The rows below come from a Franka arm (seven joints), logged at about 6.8 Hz.
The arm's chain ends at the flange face. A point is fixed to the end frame.
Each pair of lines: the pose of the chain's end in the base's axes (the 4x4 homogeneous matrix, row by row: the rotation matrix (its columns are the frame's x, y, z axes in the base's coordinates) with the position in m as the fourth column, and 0 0 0 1 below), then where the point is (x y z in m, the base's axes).
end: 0.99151 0.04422 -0.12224 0.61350; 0.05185 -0.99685 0.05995 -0.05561; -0.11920 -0.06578 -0.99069 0.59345; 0 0 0 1
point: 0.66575 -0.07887 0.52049
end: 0.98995 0.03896 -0.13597 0.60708; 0.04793 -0.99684 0.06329 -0.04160; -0.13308 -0.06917 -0.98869 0.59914; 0 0 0 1
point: 0.65819 -0.06488 0.52538
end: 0.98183 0.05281 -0.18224 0.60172; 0.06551 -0.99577 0.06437 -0.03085; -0.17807 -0.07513 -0.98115 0.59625; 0 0 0 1
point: 0.64979 -0.05299 0.52013
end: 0.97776 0.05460 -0.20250 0.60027; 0.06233 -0.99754 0.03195 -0.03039; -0.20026 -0.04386 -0.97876 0.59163; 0 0 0 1
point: 0.64684 -0.05486 0.51530
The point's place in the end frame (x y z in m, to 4 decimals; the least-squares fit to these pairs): 0.0593 0.0303 0.0645
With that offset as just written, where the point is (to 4 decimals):
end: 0.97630 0.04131 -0.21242 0.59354; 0.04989 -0.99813 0.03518 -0.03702; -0.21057 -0.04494 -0.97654 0.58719; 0 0 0 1
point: 0.6390 -0.0620 0.5104
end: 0.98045 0.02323 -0.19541 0.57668; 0.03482 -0.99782 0.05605 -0.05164; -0.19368 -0.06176 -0.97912 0.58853; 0 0 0 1
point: 0.6229 -0.0762 0.5120
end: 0.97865 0.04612 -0.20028 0.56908; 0.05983 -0.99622 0.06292 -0.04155; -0.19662 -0.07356 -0.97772 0.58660; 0 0 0 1
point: 0.6156 -0.0641 0.5096
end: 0.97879 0.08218 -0.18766 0.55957; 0.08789 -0.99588 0.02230 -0.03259; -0.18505 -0.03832 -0.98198 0.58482; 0 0 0 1
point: 0.6080 -0.0561 0.5093
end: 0.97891 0.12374 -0.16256 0.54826; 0.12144 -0.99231 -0.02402 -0.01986; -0.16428 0.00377 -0.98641 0.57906; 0 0 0 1
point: 0.5996 -0.0443 0.5058
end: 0.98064 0.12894 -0.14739 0.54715; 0.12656 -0.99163 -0.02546 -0.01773; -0.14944 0.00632 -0.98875 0.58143; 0 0 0 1
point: 0.5997 -0.0419 0.5090
